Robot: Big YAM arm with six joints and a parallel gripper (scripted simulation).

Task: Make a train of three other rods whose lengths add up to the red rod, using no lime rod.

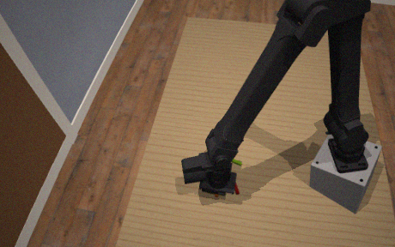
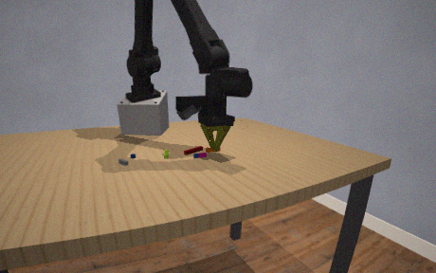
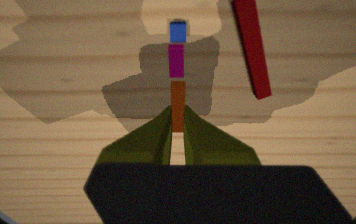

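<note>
Right now the magenta rod is 1 cm behind my hand, 4 cm to the right of it and 2 cm below it. The rest, counted from my hand: orange rod (1 cm to the right, 1 cm below); red rod (6 cm behind, 3 cm to the right, 2 cm below); lime rod (7 cm behind, 12 cm to the right, 2 cm below).
</note>
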